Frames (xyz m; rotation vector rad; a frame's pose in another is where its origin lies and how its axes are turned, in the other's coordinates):
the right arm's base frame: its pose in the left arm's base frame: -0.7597 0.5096 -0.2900 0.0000 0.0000 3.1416
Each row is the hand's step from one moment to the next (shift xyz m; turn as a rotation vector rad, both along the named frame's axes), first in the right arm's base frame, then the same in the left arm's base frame.
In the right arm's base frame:
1: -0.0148 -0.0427 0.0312 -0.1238 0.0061 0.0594
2: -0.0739 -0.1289 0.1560 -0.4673 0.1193 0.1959
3: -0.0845 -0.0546 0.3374 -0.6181 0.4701 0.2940
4: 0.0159 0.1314 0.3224 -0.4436 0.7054 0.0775
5: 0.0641 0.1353 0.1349 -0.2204 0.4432 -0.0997
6: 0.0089 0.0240 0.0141 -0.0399 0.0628 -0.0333
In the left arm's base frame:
1: 0.0148 0.0427 0.0312 0.1238 -0.0061 0.0594
2: 0.0739 0.1289 0.1560 0.4673 -0.1193 0.1959
3: 0.0845 0.0546 0.3374 0.6181 -0.4701 0.2940
4: -0.0159 -0.1314 0.3224 0.4436 -0.7054 0.0775
5: -0.0641 -0.1353 0.1349 0.2204 -0.4432 -0.0997
6: -0.0089 -0.0240 0.0141 0.0399 -0.0628 -0.0333

